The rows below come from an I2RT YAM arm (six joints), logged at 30 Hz.
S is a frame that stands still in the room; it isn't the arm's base.
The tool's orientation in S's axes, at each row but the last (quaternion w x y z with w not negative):
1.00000, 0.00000, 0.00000, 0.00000
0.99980, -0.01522, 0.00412, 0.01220
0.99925, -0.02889, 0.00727, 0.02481
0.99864, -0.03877, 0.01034, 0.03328
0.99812, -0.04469, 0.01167, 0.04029
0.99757, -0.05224, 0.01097, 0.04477
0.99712, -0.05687, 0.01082, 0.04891
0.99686, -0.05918, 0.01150, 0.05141
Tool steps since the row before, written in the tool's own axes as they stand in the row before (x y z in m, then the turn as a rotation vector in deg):
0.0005, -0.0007, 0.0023, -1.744, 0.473, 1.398
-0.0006, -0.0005, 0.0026, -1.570, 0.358, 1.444
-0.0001, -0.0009, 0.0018, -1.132, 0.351, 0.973
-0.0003, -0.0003, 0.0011, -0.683, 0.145, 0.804
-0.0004, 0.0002, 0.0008, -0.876, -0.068, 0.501
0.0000, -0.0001, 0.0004, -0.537, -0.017, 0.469
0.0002, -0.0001, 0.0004, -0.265, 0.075, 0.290
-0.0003, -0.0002, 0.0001, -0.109, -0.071, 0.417
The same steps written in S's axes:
0.0005, -0.0007, 0.0023, -1.744, 0.473, 1.398
-0.0006, -0.0004, 0.0026, -1.567, 0.364, 1.446
0.0000, -0.0008, 0.0019, -1.135, 0.351, 0.969
-0.0003, -0.0002, 0.0011, -0.677, 0.162, 0.806
-0.0004, 0.0002, 0.0008, -0.858, -0.092, 0.528
0.0000, -0.0001, 0.0004, -0.525, -0.015, 0.482
0.0002, 0.0000, 0.0004, -0.266, 0.082, 0.287
-0.0003, -0.0002, 0.0001, -0.094, -0.031, 0.425

